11 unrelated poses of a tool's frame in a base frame.
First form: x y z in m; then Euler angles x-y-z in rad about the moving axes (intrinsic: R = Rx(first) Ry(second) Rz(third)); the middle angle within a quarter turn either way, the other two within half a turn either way.
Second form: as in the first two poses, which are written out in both.
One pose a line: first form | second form
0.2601 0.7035 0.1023 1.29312 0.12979 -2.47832 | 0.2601 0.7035 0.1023 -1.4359 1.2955 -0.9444
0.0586 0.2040 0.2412 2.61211 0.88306 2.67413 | 0.0586 0.2040 0.2412 -0.3933 2.1506 -1.1157
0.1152 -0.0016 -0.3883 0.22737 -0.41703 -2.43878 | 0.1152 -0.0016 -0.3883 -2.6709 0.4718 0.1838
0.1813 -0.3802 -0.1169 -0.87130 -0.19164 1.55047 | 0.1813 -0.3802 -0.1169 1.8191 0.8866 -0.1792
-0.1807 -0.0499 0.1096 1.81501 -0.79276 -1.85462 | -0.1807 -0.0499 0.1096 -2.3786 1.7413 -0.4595
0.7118 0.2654 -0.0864 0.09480 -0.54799 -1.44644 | 0.7118 0.2654 -0.0864 -2.9877 0.5553 1.5146
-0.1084 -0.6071 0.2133 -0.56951 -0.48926 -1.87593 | -0.1084 -0.6071 0.2133 2.3499 0.7327 2.2033
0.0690 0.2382 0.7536 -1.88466 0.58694 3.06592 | 0.0690 0.2382 0.7536 0.9605 1.8308 1.3173
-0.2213 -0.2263 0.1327 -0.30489 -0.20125 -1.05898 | -0.2213 -0.2263 0.1327 2.1677 0.3636 3.0875
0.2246 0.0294 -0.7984 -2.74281 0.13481 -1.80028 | 0.2246 0.0294 -0.7984 1.2347 2.7218 2.6033
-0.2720 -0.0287 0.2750 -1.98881 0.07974 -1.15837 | -0.2720 -0.0287 0.2750 1.4836 1.9874 -2.7645
